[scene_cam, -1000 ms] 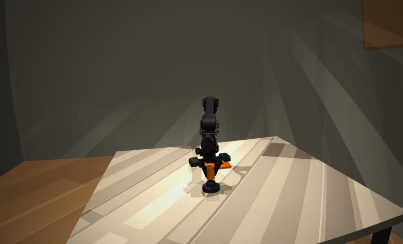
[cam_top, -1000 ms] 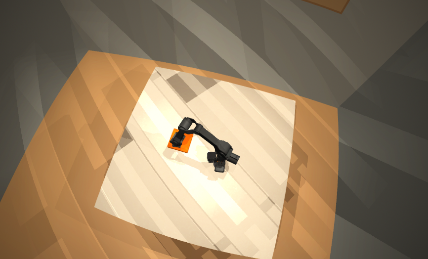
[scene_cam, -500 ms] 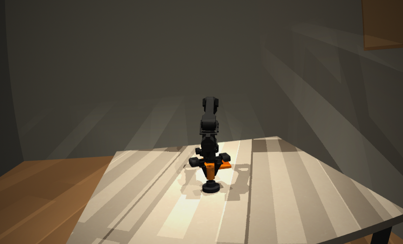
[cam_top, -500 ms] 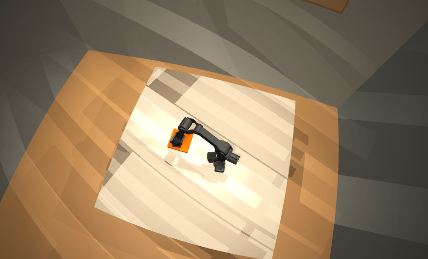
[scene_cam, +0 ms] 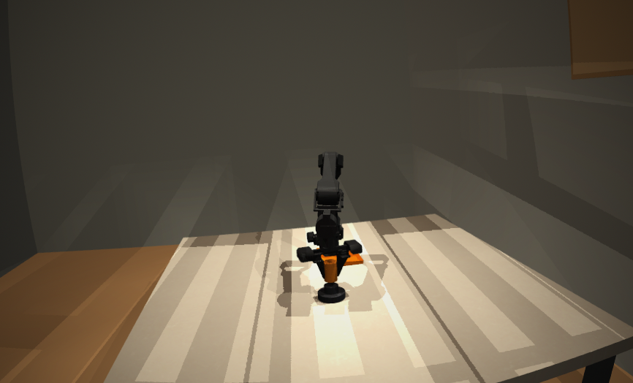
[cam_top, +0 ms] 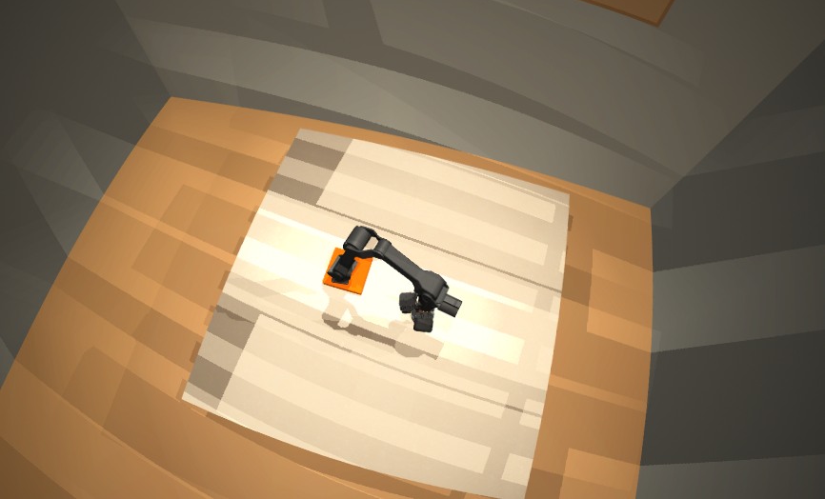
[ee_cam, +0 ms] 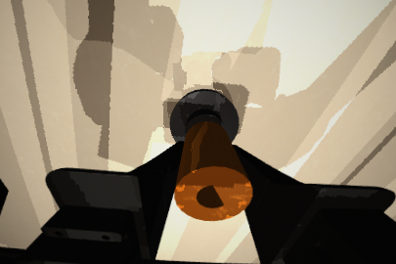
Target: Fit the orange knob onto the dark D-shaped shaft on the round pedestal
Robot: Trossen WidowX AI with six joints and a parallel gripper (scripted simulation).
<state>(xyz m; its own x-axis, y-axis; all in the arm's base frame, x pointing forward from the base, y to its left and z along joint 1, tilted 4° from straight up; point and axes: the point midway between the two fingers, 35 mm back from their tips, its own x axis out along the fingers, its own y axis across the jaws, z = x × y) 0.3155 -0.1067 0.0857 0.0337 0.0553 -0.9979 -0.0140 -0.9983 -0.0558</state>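
The orange knob is 20 mm above my gripper tip. From my gripper tip the other things lie so: dark round pedestal 40 mm below.
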